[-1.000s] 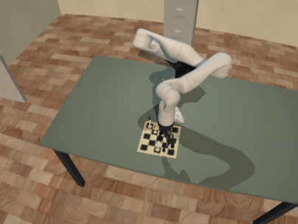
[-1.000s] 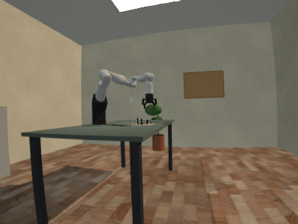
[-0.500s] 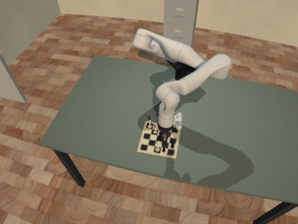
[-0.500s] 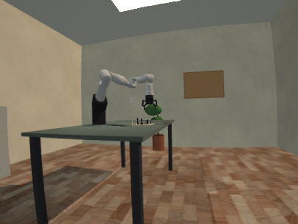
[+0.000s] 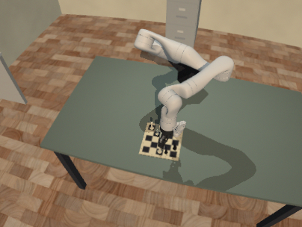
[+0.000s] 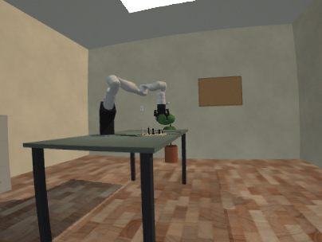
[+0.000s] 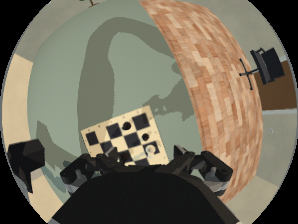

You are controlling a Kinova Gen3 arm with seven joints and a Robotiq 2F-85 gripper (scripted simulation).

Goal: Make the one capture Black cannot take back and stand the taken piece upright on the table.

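Now: hand 11 cm above the black piece. Round my hand: white chess piece 14 cm behind, 11 cm to the right, 9 cm below; chessboard 7 cm behind, 4 cm to the right, 12 cm below; white piece 4 cm to the right, 10 cm below.
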